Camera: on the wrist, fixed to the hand. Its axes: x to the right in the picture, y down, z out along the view.
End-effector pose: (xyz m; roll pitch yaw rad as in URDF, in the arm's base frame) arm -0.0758 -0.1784 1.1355 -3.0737 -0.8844 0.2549
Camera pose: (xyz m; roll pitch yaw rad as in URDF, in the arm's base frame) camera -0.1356 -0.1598 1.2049 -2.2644 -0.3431 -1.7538
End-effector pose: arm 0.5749 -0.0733 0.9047 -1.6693 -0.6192 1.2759
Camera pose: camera 0.6468 -0.1065 0.9544 -2.3935 0.6566 0.2997
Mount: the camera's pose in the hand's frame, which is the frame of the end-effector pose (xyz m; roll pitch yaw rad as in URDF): 0.0200 -0.0388 -0.0827 -0.0873 0.6172 1.5621
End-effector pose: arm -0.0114 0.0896 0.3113 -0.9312 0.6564 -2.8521
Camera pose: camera -0.0415 0.1740 0.2847 1.4592 0.9212 0.2525
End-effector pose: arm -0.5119 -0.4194 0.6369 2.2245 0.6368 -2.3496
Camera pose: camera -0.4678 -0.5018 0.6407 1.5373 -0.9260 -2.4103
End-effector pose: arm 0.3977 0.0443 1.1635 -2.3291 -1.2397 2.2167
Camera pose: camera 0.4688 0.0053 1.2101 -1.9782 0.0564 0.8331
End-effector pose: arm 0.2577 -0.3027 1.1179 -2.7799 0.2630 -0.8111
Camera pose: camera 0.2924 -0.3290 1.2006 2.7862 -0.2446 -2.3070
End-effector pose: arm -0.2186 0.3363 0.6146 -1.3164 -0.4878 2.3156
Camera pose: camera -0.1592 0.4044 0.6388 -2.2369 0.9658 1.6417
